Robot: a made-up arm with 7 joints.
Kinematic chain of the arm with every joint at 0, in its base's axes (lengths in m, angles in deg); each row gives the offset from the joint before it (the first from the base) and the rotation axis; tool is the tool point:
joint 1: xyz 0 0 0.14 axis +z
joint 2: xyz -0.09 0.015 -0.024 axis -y
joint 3: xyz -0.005 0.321 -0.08 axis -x
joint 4: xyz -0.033 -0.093 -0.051 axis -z
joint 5: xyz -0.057 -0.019 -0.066 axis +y
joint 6: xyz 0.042 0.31 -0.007 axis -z
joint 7: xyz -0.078 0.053 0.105 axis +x
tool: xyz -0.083 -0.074 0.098
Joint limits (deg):
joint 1: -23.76..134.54
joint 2: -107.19..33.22
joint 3: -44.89..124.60
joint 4: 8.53..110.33
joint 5: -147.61..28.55
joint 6: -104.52..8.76
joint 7: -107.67..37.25
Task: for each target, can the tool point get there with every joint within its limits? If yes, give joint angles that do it. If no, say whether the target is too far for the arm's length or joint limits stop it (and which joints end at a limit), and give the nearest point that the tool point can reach.
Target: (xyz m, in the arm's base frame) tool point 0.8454 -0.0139 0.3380
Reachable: no: joint limits stop it (at a limit: joint 1, joint 2, joint 4, joint 6, joint 7) | nearest point 0.5526 0.1165 0.1713 | short by 0.361 m
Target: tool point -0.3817 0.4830 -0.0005
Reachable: yes | joints 18.63 -35.82 7.19 58.94 -47.31 -63.22 -54.25
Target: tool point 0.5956 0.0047 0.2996
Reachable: no: joint limits stop it (at a limit: joint 1, joint 2, joint 4, joint 6, joint 7) | nearest point 0.4888 0.0547 0.2265 | short by 0.139 m
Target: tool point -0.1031 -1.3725 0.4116
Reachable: no: too far | nearest point -0.1130 -0.8335 0.2699 | short by 0.557 m
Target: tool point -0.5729 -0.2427 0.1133
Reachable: yes | joints 90.13 12.48 -6.18 19.04 -7.85 -21.94 -40.19
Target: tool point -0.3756 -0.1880 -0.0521
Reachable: yes | joints 52.80 -38.73 68.43 41.55 -85.23 -88.13 -96.20
